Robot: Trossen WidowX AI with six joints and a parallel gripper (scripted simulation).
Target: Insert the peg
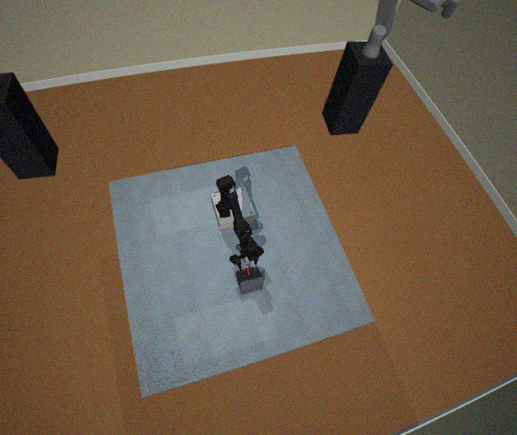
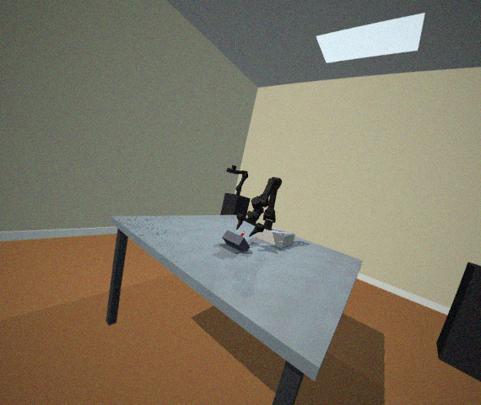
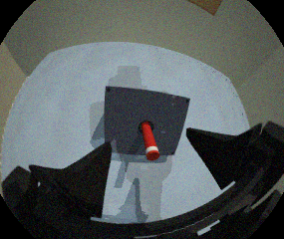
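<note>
Now: gripper tip 10 mm above the red peg. The rest, counted from my gripper tip: grey sloped panel 60 mm below, 40 mm ahead.
</note>
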